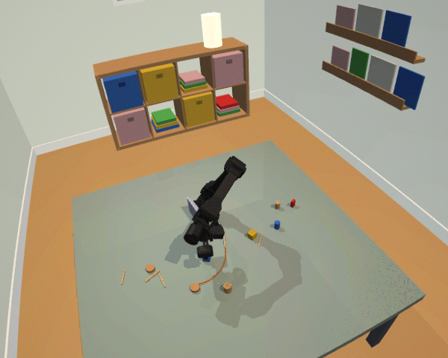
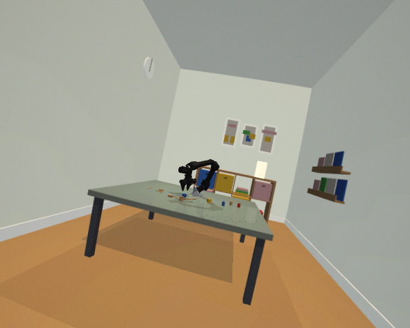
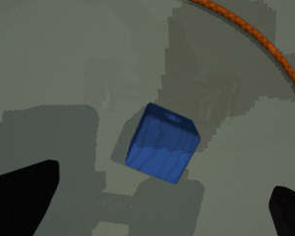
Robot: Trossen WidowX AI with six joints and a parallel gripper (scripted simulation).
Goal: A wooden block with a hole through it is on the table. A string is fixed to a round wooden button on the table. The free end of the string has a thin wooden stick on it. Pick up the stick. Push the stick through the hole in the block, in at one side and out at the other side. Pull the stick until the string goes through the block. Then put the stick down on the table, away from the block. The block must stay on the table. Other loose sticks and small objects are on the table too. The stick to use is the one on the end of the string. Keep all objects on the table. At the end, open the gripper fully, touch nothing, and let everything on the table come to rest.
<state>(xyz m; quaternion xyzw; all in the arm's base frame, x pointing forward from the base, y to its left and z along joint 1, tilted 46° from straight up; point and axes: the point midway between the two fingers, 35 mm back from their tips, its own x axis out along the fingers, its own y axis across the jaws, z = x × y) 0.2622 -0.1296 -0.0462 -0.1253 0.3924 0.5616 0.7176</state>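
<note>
Now: gripper tip 50 mm above the blue cube. Round my gripper tip: yellow cube: 10 mm ahead, 240 mm to the left, 50 mm below; then round wooden button: 100 mm ahead, 120 mm to the right, 50 mm below; then thin wooden stick: 30 mm behind, 110 mm to the left, 60 mm below.
</note>
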